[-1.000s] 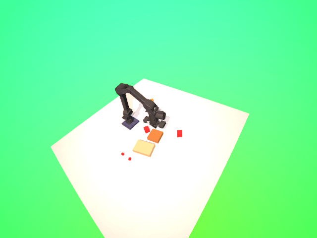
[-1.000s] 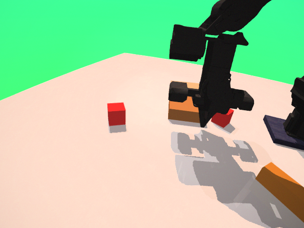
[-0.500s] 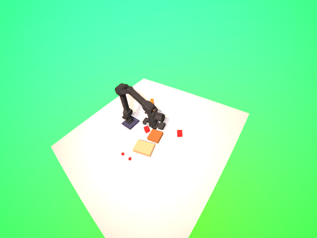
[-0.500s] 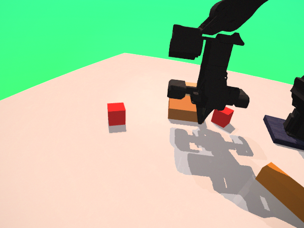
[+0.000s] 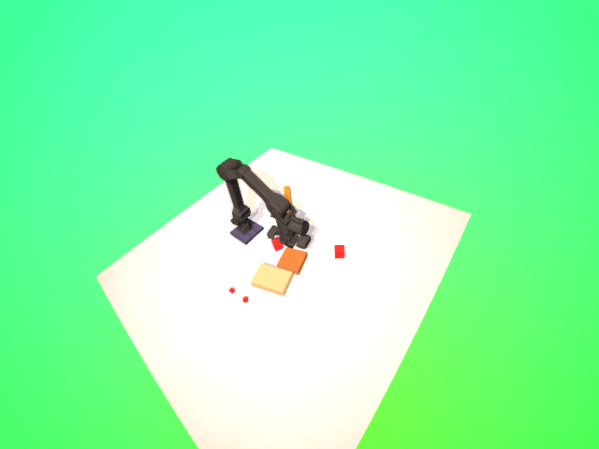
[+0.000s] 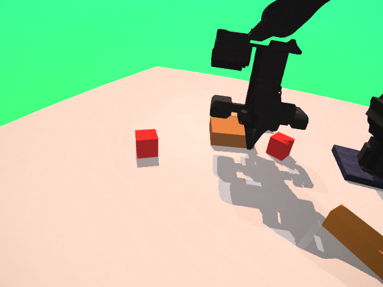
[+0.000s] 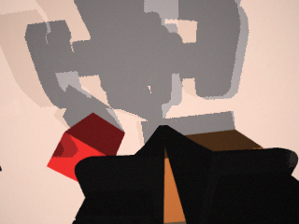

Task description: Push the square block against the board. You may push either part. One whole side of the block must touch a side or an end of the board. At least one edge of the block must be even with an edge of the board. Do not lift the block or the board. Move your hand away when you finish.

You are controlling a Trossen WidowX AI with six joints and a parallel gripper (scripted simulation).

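My gripper tip is now 5 cm to the left of the orange square block, 5 cm short of it and 1 cm below it. Round my gripper tip: long orange board: 25 cm behind, 20 cm to the left, 1 cm above; then cream slab: 16 cm to the right, 6 cm ahead, 1 cm above.
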